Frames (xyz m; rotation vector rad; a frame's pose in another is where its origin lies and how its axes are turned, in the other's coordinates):
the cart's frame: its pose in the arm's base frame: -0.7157 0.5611 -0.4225 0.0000 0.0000 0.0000
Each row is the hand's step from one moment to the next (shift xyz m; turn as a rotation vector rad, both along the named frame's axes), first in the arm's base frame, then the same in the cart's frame.
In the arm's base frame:
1: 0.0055 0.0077 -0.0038 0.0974 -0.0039 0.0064
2: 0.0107 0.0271 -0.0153 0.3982 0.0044 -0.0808
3: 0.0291 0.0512 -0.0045 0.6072 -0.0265 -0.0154
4: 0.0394 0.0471 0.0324 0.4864 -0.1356 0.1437
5: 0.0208 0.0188 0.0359 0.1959 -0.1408 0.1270
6: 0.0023 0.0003 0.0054 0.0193 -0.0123 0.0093
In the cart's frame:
1: 0.0055 0.0077 -0.0038 0.0974 -0.0039 0.0064
2: 0.0107 0.0271 -0.0153 0.3982 0.0044 -0.0808
3: 0.0291 0.0512 -0.0045 0.6072 -0.0265 -0.0154
4: 0.0394 0.0471 0.0324 0.4864 -0.1356 0.1437
5: 0.0208 0.0188 0.0359 0.1959 -0.1408 0.1270
6: 0.0023 0.0003 0.0054 0.0193 -0.0123 0.0093

